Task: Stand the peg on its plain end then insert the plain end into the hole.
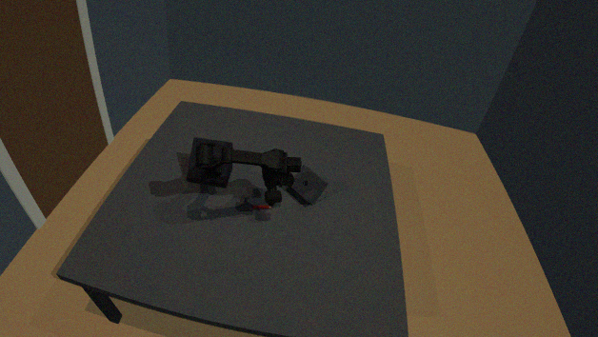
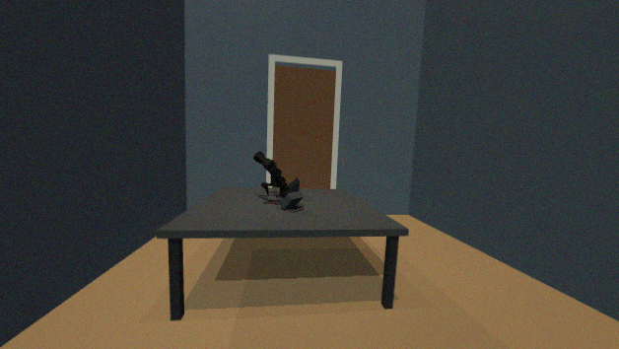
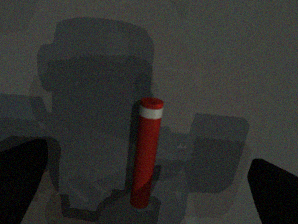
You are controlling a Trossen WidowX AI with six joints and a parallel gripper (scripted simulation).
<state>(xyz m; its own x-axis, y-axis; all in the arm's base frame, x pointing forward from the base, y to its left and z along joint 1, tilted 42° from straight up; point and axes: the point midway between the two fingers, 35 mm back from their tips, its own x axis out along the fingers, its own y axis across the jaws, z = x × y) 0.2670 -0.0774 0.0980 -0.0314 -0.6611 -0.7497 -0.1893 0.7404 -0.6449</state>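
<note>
My gripper tip is now 1 cm past the red peg and 5 cm above it. Also, from my gripper tip: panel: 16 cm ahead, 11 cm to the left.
</note>
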